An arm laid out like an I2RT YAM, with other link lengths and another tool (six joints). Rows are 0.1 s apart.
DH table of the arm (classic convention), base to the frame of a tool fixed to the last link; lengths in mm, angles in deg. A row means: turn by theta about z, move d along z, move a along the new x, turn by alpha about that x. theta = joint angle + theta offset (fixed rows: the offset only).
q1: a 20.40, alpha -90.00, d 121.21, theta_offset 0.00
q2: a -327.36, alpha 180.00, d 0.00, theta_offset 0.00
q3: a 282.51, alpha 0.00, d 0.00, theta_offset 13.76
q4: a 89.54, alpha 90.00, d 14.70, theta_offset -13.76
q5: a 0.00, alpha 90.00, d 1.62, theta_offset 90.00
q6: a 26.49, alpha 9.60, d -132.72, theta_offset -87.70
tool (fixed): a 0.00, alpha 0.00, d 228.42, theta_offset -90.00
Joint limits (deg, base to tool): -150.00..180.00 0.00..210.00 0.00..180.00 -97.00..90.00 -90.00..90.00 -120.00..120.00
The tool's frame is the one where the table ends.
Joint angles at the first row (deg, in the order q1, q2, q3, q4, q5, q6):
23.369 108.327 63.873 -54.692 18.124 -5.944
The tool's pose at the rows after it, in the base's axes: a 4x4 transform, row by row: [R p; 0 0 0 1], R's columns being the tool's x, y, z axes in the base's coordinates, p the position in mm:
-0.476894 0.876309 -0.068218 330.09; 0.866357 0.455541 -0.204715 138.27; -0.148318 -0.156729 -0.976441 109.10; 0 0 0 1
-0.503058 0.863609 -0.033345 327.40; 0.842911 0.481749 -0.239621 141.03; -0.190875 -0.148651 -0.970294 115.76; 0 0 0 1
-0.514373 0.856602 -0.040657 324.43; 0.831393 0.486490 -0.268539 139.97; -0.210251 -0.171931 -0.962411 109.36; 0 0 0 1
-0.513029 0.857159 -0.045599 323.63; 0.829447 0.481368 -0.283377 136.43; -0.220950 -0.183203 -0.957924 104.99; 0 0 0 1
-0.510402 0.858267 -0.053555 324.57; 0.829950 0.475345 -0.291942 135.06; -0.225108 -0.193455 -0.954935 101.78; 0 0 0 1
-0.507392 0.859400 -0.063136 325.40; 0.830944 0.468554 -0.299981 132.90; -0.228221 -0.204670 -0.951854 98.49; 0 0 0 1
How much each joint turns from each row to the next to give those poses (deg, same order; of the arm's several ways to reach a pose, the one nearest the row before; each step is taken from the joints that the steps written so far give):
0.450 -1.844 0.343 -0.850 0.647 -0.162
1.256 -1.187 -0.012 -0.362 2.510 -0.524
0.413 0.694 -0.534 -0.017 1.290 -0.050
-0.262 0.363 -0.531 0.285 0.707 0.000
-0.174 0.662 0.142 -0.126 0.290 0.176
-0.300 0.637 0.088 -0.126 0.249 0.087

